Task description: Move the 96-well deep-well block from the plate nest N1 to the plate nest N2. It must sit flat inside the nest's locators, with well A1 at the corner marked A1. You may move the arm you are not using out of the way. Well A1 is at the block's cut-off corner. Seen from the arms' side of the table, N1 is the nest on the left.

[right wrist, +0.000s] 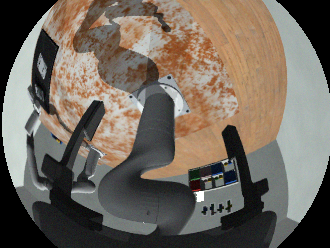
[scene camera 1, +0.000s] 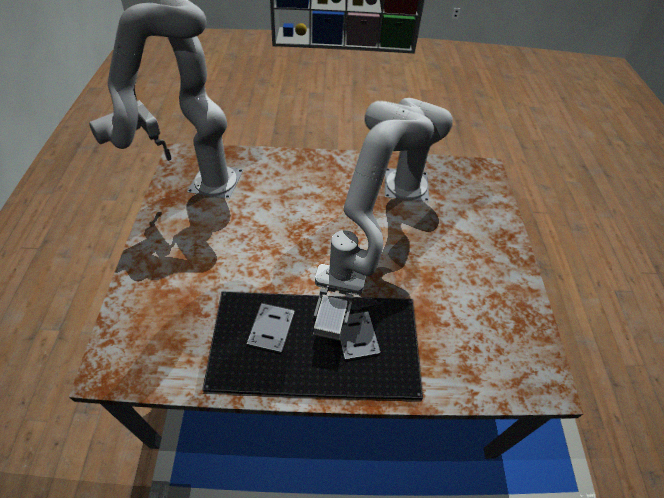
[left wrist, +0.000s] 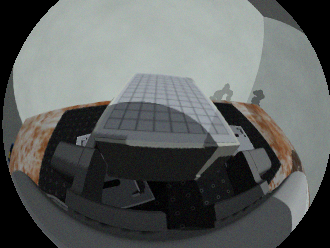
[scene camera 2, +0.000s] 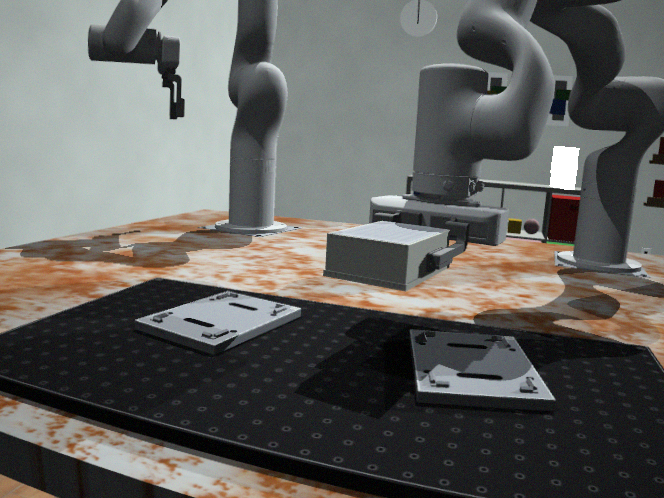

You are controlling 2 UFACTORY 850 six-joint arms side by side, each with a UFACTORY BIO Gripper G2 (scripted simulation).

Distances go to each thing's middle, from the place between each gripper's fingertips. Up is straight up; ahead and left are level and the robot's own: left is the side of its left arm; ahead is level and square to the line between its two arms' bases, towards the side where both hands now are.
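From my left hand, the white deep-well block (scene camera 1: 329, 322) is 1 cm ahead. The nest N2 (scene camera 2: 218, 312) is 1 cm behind my left hand, 20 cm to the right of it and 10 cm below it, while the nest N1 (scene camera 2: 445, 361) is 2 cm ahead of that same left hand, 9 cm to the left of it and 10 cm below it.
My right hand is 46 cm to the right of the nest N2, 63 cm short of it and 28 cm above it. Counted from my right hand, the white deep-well block is 66 cm to the left and 65 cm ahead, and 17 cm below; the nest N1 is 76 cm to the left of my right hand, 66 cm ahead of it and 28 cm below it.
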